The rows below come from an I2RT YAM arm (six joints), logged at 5 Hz.
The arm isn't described. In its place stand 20 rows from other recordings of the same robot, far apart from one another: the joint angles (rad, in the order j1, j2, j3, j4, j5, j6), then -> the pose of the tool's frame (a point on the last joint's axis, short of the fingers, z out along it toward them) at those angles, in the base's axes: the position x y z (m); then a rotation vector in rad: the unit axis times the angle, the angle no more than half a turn.
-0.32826, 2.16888, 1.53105, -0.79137, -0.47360, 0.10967 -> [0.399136 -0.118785 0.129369 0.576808 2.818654 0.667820]
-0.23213, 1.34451, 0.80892, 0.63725, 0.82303, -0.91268 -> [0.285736 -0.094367 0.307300 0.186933 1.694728 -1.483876]
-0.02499, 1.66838, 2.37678, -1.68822, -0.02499, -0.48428 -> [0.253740 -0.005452 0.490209 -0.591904 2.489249 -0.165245]
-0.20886, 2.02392, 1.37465, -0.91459, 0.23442, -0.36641 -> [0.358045 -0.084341 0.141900 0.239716 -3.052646 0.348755]
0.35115, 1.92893, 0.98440, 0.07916, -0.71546, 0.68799 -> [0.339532 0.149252 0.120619 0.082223 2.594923 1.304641]
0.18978, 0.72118, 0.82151, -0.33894, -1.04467, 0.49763 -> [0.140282 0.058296 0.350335 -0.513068 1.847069 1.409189]
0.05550, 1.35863, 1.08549, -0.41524, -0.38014, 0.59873 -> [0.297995 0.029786 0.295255 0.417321 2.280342 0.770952]
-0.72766, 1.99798, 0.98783, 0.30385, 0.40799, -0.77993 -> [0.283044 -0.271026 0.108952 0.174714 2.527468 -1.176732]
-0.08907, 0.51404, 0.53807, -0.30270, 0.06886, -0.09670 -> [0.138126 -0.014795 0.279054 0.041044 1.852720 -0.193093]
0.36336, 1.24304, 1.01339, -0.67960, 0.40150, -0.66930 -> [0.241267 0.076856 0.281857 -1.072667 2.240193 -0.627950]
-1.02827, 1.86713, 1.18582, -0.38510, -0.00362, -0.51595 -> [0.195350 -0.323784 0.162345 0.692079 2.647426 -0.488372]
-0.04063, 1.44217, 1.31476, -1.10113, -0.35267, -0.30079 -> [0.273096 0.001205 0.302524 -0.435828 2.685885 0.397724]
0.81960, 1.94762, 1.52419, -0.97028, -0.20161, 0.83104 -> [0.257107 0.285770 0.205836 0.010058 -3.086109 -0.413030]
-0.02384, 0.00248, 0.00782, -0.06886, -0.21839, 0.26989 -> [0.109363 0.005108 0.168560 0.072943 1.643771 0.366567]
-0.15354, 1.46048, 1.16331, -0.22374, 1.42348, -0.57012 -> [0.302432 -0.082437 0.322099 0.529376 2.030840 -1.899477]
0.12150, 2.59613, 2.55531, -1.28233, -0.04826, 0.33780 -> [0.515749 0.064704 0.194204 0.305163 2.891566 0.150709]
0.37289, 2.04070, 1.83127, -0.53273, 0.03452, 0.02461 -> [0.440402 0.170963 0.282578 -0.384264 2.285841 0.162038]
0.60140, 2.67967, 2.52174, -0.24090, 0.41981, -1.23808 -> [0.507774 0.330834 0.210518 -1.424028 1.441608 -0.822795]
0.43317, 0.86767, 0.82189, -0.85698, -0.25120, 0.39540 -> [0.145123 0.076864 0.278449 -0.159980 2.549246 0.651405]
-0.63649, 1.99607, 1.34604, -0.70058, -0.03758, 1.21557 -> [0.309763 -0.227283 0.146544 2.344301 1.770500 0.145626]
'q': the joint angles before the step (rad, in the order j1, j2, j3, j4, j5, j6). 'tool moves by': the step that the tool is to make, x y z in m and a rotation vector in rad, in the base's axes. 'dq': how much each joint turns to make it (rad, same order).
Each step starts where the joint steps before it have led.
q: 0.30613 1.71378 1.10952 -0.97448 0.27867 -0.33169
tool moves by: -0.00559 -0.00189 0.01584 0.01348 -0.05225 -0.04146
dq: 0.00000 -0.05837 0.00039 -0.01680 0.00343 0.04310
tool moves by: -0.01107 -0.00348 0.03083 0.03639 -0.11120 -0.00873
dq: 0.00002 -0.11827 -0.00002 -0.00381 -0.00038 0.00918
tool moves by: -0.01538 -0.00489 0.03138 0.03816 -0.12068 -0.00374
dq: 0.00000 -0.12702 0.00002 -0.00153 0.00077 0.00380
